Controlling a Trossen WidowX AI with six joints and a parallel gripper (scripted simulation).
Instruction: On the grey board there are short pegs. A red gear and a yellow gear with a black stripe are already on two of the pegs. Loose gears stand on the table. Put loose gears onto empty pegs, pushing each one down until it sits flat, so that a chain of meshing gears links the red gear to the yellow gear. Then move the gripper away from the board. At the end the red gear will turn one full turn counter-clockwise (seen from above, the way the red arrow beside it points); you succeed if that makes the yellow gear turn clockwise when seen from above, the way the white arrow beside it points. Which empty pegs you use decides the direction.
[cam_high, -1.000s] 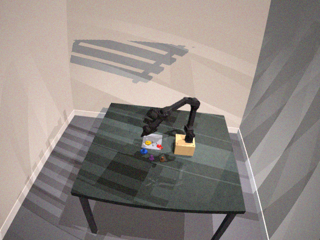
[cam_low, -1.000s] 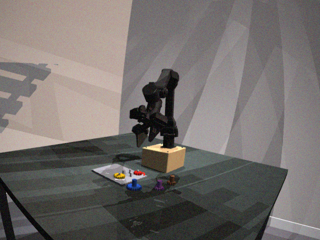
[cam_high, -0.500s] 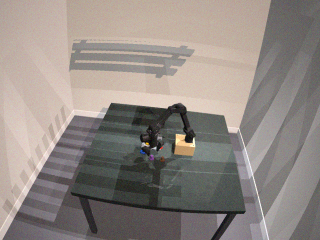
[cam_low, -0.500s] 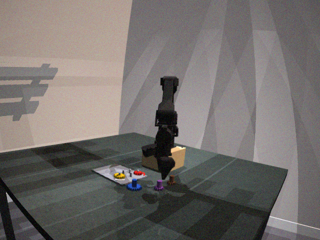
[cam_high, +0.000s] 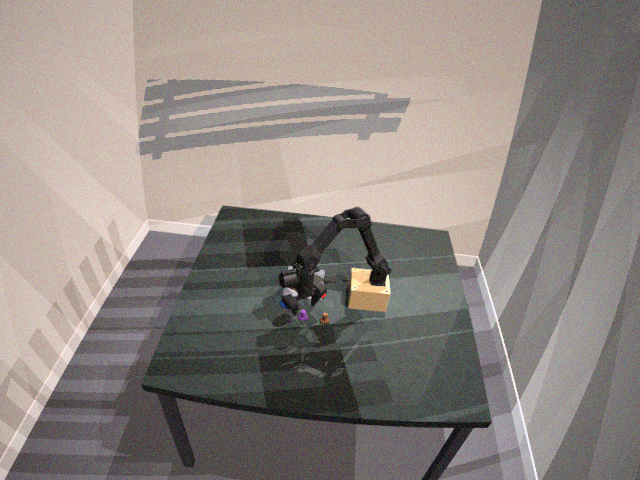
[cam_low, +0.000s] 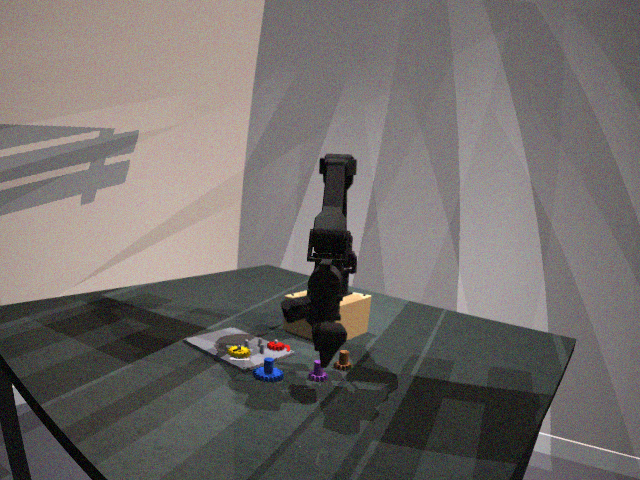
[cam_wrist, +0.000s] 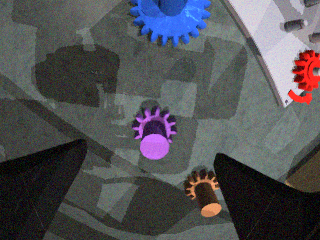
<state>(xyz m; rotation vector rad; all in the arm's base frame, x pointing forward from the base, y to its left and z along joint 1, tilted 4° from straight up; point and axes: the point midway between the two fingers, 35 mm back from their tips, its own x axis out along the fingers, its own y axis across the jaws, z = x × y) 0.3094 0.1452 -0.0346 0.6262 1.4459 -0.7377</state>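
Right now my gripper tip is 30 mm above the purple gear. Round my gripper tip: blue gear (80 mm to the right, 70 mm ahead, 30 mm below); red gear (160 mm to the right, 60 mm behind, 30 mm below); brown gear (90 mm behind, 30 mm below, 10 mm to the left).
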